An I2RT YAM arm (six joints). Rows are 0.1 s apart.
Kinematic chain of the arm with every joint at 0, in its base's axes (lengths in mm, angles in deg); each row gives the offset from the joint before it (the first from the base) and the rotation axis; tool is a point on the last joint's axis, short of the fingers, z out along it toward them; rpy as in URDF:
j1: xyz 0 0 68 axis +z
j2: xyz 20 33.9 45.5 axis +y
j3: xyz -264 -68.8 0 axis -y
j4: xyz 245 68.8 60 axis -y
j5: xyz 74 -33.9 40.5 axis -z
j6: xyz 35.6 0 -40.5 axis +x
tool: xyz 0 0 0 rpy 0 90 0
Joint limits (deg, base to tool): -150..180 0..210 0..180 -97..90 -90..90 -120..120
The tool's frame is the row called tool.
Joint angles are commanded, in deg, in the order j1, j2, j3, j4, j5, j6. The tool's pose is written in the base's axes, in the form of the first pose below.
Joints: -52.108, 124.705, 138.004, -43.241, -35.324, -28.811
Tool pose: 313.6 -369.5 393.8; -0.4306 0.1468 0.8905; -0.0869 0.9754 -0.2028; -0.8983 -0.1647 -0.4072
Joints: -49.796, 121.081, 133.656, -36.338, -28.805, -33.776
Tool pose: 322.1 -354.5 409.1; -0.4300 0.1751 0.8857; -0.2459 0.9212 -0.3015; -0.8687 -0.3474 -0.3531
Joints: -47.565, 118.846, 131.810, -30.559, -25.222, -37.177
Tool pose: 331.0 -339.5 426.1; -0.4004 0.1904 0.8964; -0.3723 0.8600 -0.3489; -0.8373 -0.4734 -0.2735
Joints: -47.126, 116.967, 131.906, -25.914, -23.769, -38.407
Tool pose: 327.3 -331.5 449.6; -0.3509 0.2341 0.9067; -0.4576 0.8018 -0.3842; -0.8170 -0.5498 -0.1742
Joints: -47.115, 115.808, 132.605, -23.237, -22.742, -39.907
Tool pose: 322.0 -326.4 467.4; -0.3244 0.2689 0.9069; -0.5202 0.7501 -0.4084; -0.7901 -0.6042 -0.1034
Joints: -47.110, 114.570, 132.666, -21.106, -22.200, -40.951
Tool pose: 316.7 -321.2 481.1; -0.3033 0.2950 0.9061; -0.5651 0.7099 -0.4203; -0.7672 -0.6395 -0.0486
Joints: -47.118, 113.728, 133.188, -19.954, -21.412, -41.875
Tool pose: 311.9 -316.8 492.5; -0.2939 0.3191 0.9010; -0.5967 0.6751 -0.4337; -0.7467 -0.6651 -0.0080
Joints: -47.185, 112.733, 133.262, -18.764, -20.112, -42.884
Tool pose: 306.5 -312.8 502.4; -0.2945 0.3478 0.8901; -0.6224 0.6370 -0.4548; -0.7252 -0.6880 0.0289
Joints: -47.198, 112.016, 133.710, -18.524, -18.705, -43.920
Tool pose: 301.9 -309.2 510.5; -0.3041 0.3699 0.8779; -0.6386 0.6047 -0.4760; -0.7069 -0.7054 0.0524
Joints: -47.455, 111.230, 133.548, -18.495, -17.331, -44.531
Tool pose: 296.7 -307.6 515.3; -0.3201 0.3897 0.8635; -0.6413 0.5818 -0.5003; -0.6974 -0.7139 0.0636
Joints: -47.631, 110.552, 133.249, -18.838, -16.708, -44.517
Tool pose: 292.9 -305.9 517.9; -0.3283 0.3985 0.8564; -0.6366 0.5765 -0.5123; -0.6979 -0.7133 0.0645
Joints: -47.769, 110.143, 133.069, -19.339, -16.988, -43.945
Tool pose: 290.7 -304.8 518.8; -0.3251 0.3979 0.8579; -0.6293 0.5861 -0.5104; -0.7059 -0.7058 0.0598
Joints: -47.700, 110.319, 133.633, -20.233, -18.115, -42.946
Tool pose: 291.3 -303.6 518.9; -0.3101 0.3863 0.8687; -0.6214 0.6092 -0.4927; -0.7196 -0.6926 0.0511
